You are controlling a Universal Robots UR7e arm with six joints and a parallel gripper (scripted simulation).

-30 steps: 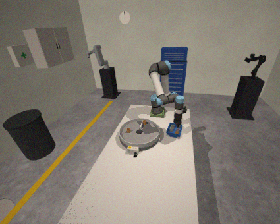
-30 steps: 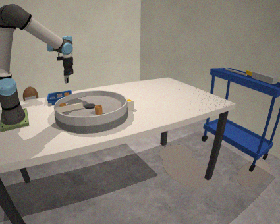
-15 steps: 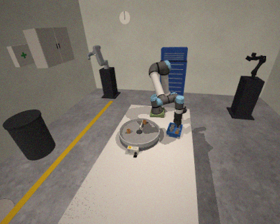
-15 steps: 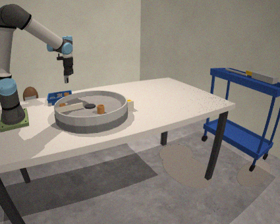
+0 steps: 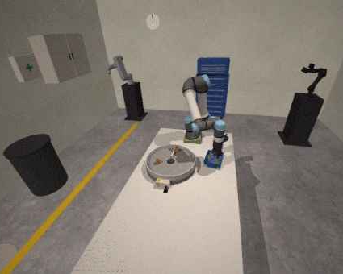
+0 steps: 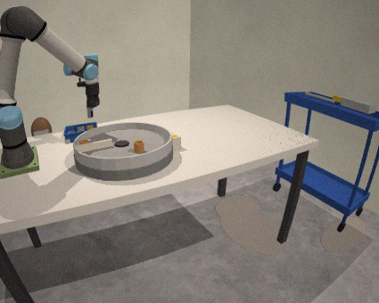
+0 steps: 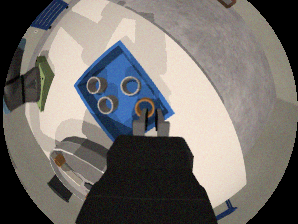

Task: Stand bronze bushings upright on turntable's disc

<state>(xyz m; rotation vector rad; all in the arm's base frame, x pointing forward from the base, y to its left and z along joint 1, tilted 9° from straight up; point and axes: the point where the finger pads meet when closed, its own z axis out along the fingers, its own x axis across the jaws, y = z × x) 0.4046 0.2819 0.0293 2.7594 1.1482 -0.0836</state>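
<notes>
My hand is 7 cm past the blue crate, 3 cm to the left of it and 8 cm above it. From my hand the other things lie so: grey turntable 7 cm ahead, 39 cm to the right, 5 cm below.
</notes>
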